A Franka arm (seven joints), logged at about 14 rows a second.
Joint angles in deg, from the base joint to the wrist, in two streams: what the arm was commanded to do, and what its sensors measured. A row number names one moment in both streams.
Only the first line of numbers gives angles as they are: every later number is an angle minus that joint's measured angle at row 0.
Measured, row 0:
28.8, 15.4, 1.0, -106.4, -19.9, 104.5, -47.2
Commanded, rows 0 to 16:
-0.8, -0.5, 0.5, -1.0, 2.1, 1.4, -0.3
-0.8, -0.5, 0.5, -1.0, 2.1, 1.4, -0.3
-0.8, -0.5, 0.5, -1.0, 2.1, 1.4, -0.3
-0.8, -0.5, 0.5, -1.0, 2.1, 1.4, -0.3
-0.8, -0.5, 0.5, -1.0, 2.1, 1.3, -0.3
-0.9, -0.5, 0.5, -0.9, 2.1, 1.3, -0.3
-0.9, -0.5, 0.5, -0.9, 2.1, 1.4, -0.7
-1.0, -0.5, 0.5, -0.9, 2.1, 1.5, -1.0
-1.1, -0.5, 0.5, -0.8, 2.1, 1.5, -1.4
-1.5, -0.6, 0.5, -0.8, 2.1, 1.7, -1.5
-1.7, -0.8, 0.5, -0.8, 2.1, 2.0, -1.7
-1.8, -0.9, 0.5, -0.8, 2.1, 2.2, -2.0
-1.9, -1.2, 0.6, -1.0, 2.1, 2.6, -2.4
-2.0, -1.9, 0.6, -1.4, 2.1, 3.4, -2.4
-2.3, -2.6, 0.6, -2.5, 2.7, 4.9, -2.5
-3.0, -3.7, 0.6, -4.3, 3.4, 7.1, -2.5
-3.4, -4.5, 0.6, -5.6, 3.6, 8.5, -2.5
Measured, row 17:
-1.3, -1.6, 0.0, -1.3, 2.0, 4.6, -0.2
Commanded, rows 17 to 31:
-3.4, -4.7, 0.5, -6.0, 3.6, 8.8, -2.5
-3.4, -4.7, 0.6, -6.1, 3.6, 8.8, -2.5
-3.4, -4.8, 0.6, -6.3, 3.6, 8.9, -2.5
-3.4, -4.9, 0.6, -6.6, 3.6, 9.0, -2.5
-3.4, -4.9, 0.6, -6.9, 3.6, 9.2, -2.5
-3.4, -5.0, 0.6, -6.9, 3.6, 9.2, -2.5
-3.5, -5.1, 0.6, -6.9, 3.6, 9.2, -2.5
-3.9, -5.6, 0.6, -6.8, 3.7, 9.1, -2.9
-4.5, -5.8, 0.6, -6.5, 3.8, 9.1, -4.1
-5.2, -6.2, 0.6, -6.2, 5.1, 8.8, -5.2
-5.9, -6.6, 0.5, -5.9, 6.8, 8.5, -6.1
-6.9, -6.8, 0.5, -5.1, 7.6, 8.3, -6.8
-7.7, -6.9, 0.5, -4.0, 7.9, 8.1, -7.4
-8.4, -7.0, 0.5, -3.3, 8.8, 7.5, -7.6
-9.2, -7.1, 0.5, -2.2, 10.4, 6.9, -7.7
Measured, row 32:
-7.2, -6.1, -0.1, -3.8, 7.3, 8.0, -5.3
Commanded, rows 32 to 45:
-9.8, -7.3, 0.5, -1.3, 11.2, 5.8, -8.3
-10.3, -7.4, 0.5, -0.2, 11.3, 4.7, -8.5
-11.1, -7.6, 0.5, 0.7, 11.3, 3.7, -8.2
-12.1, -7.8, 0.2, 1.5, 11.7, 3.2, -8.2
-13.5, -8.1, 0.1, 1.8, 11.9, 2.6, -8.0
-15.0, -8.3, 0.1, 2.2, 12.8, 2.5, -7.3
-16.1, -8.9, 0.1, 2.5, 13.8, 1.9, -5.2
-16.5, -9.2, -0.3, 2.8, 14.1, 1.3, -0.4
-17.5, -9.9, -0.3, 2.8, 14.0, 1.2, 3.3
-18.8, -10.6, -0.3, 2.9, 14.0, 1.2, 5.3
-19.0, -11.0, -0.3, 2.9, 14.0, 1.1, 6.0
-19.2, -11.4, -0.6, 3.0, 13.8, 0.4, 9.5
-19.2, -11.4, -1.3, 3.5, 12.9, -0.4, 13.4
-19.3, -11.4, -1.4, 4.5, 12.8, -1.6, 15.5
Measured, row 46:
-18.8, -10.6, -1.3, 3.2, 12.4, 0.6, 10.7
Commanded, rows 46 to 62:
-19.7, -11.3, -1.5, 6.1, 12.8, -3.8, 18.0
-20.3, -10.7, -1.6, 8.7, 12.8, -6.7, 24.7
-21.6, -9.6, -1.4, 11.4, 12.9, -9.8, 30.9
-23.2, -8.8, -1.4, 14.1, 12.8, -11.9, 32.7
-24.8, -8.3, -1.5, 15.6, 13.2, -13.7, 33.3
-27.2, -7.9, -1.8, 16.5, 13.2, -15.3, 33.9
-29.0, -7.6, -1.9, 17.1, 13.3, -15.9, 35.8
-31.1, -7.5, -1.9, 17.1, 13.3, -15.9, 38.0
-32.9, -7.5, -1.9, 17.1, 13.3, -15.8, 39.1
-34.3, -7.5, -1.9, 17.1, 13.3, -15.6, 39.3
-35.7, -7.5, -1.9, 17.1, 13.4, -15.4, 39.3
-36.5, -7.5, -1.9, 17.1, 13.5, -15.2, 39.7
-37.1, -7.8, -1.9, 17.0, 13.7, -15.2, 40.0
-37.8, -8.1, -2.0, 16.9, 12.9, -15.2, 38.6
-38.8, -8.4, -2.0, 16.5, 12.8, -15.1, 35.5
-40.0, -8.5, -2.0, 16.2, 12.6, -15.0, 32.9
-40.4, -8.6, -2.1, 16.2, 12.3, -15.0, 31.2
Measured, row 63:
-38.4, -8.1, -2.6, 15.7, 12.3, -14.7, 35.0
